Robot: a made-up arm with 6 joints.
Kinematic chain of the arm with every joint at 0, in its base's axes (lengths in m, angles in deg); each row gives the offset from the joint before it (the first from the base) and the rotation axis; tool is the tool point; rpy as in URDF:
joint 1: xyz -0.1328 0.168 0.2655 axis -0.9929 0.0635 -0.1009
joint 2: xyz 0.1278 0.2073 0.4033 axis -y
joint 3: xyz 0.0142 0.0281 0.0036 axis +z
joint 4: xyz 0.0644 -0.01 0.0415 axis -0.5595 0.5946 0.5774
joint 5: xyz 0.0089 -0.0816 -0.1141 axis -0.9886 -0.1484 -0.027
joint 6: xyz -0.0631 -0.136 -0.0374 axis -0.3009 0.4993 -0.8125
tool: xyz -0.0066 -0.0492 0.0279 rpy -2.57 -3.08 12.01
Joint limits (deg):
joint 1: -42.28..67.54
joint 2: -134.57..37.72
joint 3: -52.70..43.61
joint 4: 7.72..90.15
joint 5: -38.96..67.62
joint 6: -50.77..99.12
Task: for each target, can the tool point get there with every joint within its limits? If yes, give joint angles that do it. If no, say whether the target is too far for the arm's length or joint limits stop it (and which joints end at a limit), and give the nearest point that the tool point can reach.
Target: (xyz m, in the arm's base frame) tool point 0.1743 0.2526 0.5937
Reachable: yes | joints 26.32 -32.29 10.54 49.17 -12.88 11.74
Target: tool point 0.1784 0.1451 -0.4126
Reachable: no: joint limits stop it (at a limit: joint 1, joint 3, joint 4) | nearest point 0.1108 0.3267 0.0081 | short by 0.463 m
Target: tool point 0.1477 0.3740 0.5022
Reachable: yes | joints 32.67 -92.99 -4.15 40.62 54.69 68.39
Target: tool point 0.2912 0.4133 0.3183
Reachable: yes | joints 53.05 -59.40 13.81 80.19 31.67 44.84
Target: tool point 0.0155 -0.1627 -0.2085
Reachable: no: joint limits stop it (at a limit: joint 1, joint 3, joint 4) | nearest point 0.0356 0.2557 0.0628 | short by 0.499 m
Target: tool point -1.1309 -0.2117 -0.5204
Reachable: no: too far | nearest point -0.1819 0.3348 0.0877 | short by 1.253 m
